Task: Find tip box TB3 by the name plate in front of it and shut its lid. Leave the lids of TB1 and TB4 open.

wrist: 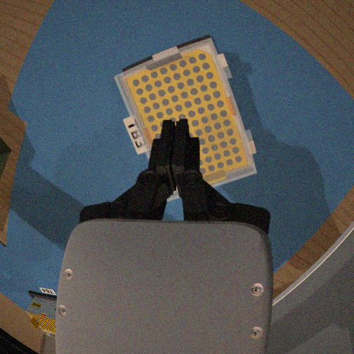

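Tip box TB3 [212, 95] lies at an angle in the upper middle of the wrist view, with rows of grey holes in its yellow rack. Its name plate [134, 135] stands along its left side and reads TB3. A clear cover appears to lie flat over the rack, and no raised lid shows at the hinge tabs on the right side. My gripper [178, 133] is shut and empty, with its fingertips over the box; whether they touch it I cannot tell. Tip box TB4 [44, 322] is at the lower left, partly hidden, with its lid [46, 302] standing open. TB1 does not show.
A blue mat [85, 55] lies under TB3, with wooden table [305, 25] around it. A wooden block or edge [14, 130] is at the left. A grey curved surface [320, 295] is at the lower right. Shadows fall beside TB3.
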